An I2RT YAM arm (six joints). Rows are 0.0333 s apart.
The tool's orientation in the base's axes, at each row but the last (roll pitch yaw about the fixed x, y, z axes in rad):
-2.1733, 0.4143, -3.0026
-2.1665, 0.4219, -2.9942
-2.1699, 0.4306, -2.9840
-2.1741, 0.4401, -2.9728
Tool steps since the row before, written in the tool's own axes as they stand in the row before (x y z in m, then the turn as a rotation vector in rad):
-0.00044, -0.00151, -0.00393, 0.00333, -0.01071, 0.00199
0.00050, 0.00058, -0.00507, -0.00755, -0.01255, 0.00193
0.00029, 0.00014, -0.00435, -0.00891, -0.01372, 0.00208
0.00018, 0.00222, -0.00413, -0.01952, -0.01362, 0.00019
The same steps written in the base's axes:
-0.00132, 0.00222, 0.00335, -0.00502, -0.00849, 0.00570
-0.00207, 0.00426, 0.00195, 0.00431, -0.00809, 0.01158
-0.00180, 0.00343, 0.00200, 0.00529, -0.00873, 0.01295
-0.00116, 0.00453, 0.00039, 0.01407, -0.00560, 0.01837

